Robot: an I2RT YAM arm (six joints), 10 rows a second.
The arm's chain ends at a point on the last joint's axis. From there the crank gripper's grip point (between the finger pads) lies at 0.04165 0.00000 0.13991 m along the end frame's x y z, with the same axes.
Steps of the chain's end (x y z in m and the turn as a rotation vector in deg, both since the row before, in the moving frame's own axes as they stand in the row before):
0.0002, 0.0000, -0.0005, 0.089, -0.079, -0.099
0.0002, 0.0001, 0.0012, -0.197, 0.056, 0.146
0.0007, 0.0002, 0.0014, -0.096, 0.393, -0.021
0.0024, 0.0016, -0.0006, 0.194, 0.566, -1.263
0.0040, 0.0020, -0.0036, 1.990, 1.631, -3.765
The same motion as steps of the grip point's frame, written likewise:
0.0000, -0.0003, -0.0004, 0.089, -0.079, -0.099
0.0003, 0.0007, 0.0012, -0.197, 0.056, 0.146
0.0017, 0.0004, 0.0011, -0.096, 0.393, -0.021
0.0038, 0.0002, -0.0010, 0.194, 0.566, -1.263
0.0077, -0.0057, -0.0050, 1.990, 1.631, -3.765

